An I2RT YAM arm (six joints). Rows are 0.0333 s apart.
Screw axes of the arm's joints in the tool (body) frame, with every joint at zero. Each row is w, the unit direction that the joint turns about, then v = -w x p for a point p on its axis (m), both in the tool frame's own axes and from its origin. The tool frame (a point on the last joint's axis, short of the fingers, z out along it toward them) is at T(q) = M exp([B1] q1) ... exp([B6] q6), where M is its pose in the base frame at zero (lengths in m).
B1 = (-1, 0, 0, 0, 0.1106, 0)
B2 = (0, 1, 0, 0.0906, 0, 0.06)
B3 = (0, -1, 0, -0.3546, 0, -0.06)
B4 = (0, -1, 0, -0.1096, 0, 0)
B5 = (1, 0, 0, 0, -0.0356, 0)
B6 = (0, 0, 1, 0, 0, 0)
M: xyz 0.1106 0 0.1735 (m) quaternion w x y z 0.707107 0 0.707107 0
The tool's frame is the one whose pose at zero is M.
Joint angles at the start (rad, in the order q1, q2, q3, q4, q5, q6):
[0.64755, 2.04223, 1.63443, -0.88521, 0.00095, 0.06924]
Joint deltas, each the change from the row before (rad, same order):
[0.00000, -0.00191, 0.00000, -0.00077, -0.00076, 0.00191]
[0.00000, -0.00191, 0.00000, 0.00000, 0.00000, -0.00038]
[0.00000, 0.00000, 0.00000, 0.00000, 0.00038, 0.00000]
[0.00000, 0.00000, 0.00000, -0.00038, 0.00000, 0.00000]
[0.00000, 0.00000, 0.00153, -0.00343, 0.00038, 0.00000]
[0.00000, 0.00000, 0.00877, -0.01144, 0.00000, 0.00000]
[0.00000, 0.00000, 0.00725, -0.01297, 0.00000, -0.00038]
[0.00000, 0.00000, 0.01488, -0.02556, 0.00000, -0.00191]
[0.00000, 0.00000, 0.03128, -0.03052, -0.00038, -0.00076]
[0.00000, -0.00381, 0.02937, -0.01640, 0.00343, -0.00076]
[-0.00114, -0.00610, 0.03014, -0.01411, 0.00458, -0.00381]
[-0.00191, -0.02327, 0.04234, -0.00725, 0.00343, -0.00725]
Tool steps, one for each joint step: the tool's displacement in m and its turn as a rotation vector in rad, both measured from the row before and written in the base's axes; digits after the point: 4 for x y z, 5 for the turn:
[-0.0002, -0.0001, 0.0007, 0.00169, -0.00015, -0.00163]
[-0.0001, -0.0001, 0.0008, 0.00107, -0.00159, 0.00037]
[0.0000, 0.0000, 0.0000, -0.00029, -0.00022, -0.00011]
[0.0000, 0.0000, 0.0000, -0.00023, 0.00030, 0.00000]
[-0.0001, -0.0001, 0.0003, -0.00144, 0.00130, -0.00010]
[0.0001, 0.0000, 0.0021, -0.00161, 0.00213, 0.00000]
[-0.0003, -0.0002, 0.0016, -0.00353, 0.00450, 0.00037]
[-0.0005, -0.0004, 0.0034, -0.00684, 0.00822, 0.00184]
[0.0008, 0.0006, 0.0079, 0.00060, -0.00050, 0.00083]
[0.0013, 0.0009, 0.0093, 0.00732, -0.01550, -0.00018]
[0.0014, 0.0003, 0.0105, 0.00896, -0.02094, 0.00121]
[0.0009, -0.0005, 0.0213, 0.03060, -0.04992, 0.00385]

